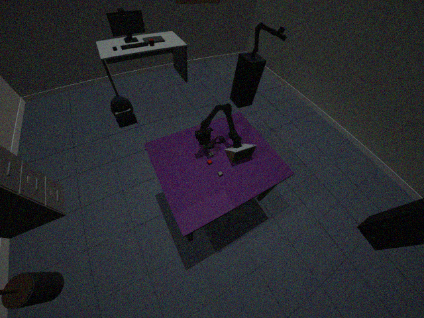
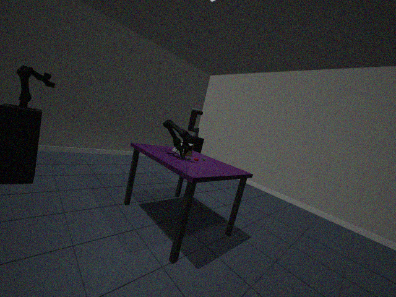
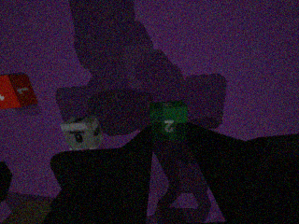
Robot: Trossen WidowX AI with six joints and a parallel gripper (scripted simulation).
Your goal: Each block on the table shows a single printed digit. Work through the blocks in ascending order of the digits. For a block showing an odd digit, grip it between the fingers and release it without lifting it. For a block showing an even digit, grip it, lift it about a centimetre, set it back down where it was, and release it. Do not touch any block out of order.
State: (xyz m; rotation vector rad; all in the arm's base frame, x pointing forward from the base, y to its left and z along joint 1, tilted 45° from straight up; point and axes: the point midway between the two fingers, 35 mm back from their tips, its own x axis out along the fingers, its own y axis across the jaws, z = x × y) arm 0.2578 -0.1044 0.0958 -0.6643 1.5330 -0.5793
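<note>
Now: gripper tip 31 cm to the right of the grey block and 1 cm above it. Also, from my gripper tip: green block (1 cm ahead); red block (4 cm ahead, 17 cm to the left, 1 cm below); white block (1 cm behind, 10 cm to the left, 1 cm below).
</note>
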